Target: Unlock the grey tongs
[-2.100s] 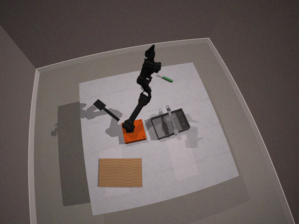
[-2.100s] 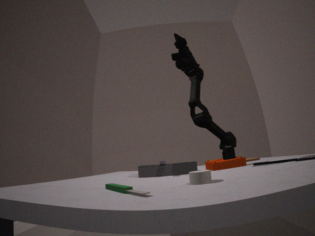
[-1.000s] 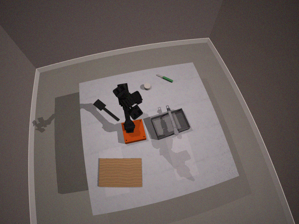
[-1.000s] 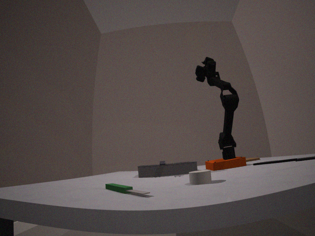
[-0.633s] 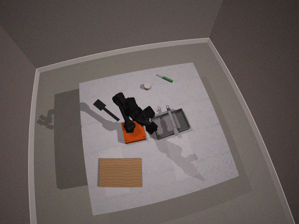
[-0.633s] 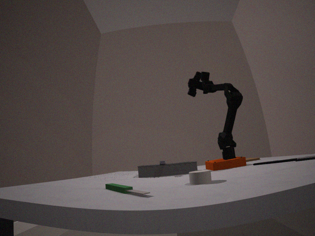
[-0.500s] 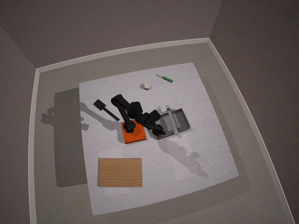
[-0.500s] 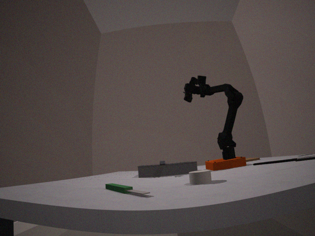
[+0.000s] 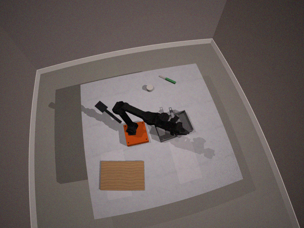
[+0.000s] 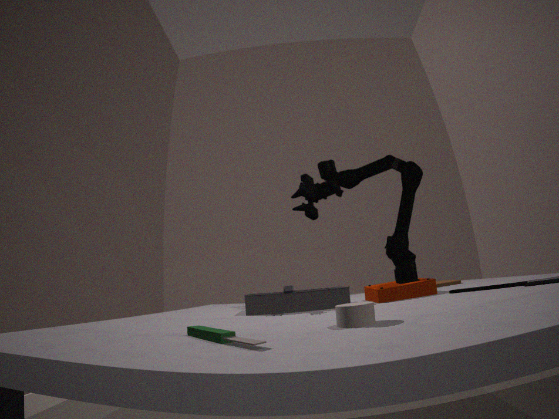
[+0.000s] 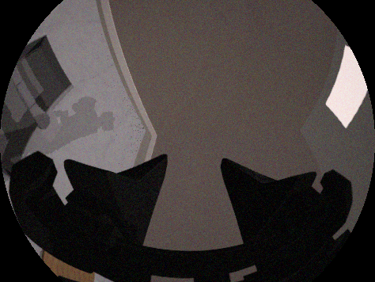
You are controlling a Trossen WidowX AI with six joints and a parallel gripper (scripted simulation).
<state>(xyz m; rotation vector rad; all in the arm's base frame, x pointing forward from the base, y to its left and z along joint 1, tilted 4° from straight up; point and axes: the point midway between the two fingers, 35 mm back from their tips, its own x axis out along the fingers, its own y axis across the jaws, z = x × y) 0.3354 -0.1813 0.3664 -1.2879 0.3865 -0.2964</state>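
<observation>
My gripper tip is 1 cm past the roasting tin, 20 cm to the right of it and 38 cm above it. The rest, counted from my gripper tip: green-handled knife 1 cm ahead, 72 cm to the left, 40 cm below; white cylinder 18 cm behind, 62 cm to the left, 39 cm below; wooden board 49 cm behind, 19 cm to the right, 40 cm below.
</observation>
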